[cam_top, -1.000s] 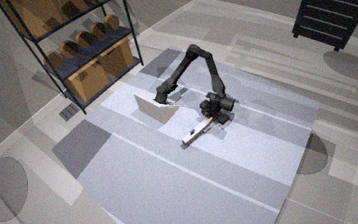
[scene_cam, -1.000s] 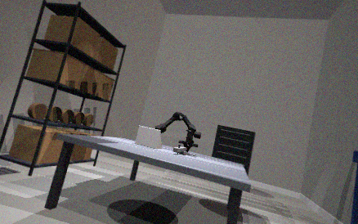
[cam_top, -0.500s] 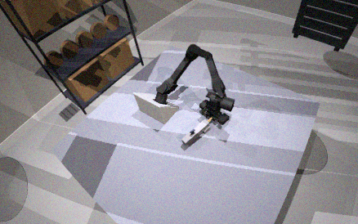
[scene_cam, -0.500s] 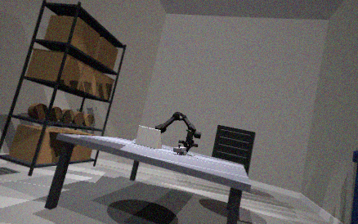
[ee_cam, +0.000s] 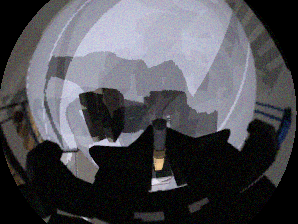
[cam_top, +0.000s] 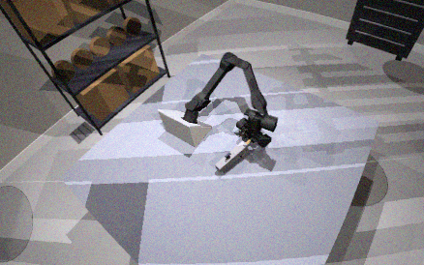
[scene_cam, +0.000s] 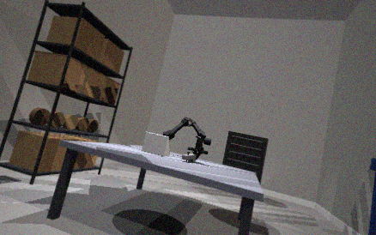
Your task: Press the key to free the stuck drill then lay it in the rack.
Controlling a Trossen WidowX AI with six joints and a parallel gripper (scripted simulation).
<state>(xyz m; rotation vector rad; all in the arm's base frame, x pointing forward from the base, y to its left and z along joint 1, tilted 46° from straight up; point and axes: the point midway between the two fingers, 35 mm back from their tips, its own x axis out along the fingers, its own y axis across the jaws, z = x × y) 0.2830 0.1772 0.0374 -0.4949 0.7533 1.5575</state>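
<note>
My gripper tip is 2 cm past the light grey block, 14 cm to the left of it and 2 cm below it. The rest, counted from my gripper tip: thin orange drill (4 cm to the right, 3 cm above); dark key (2 cm behind, 17 cm to the right, 3 cm above).
</note>
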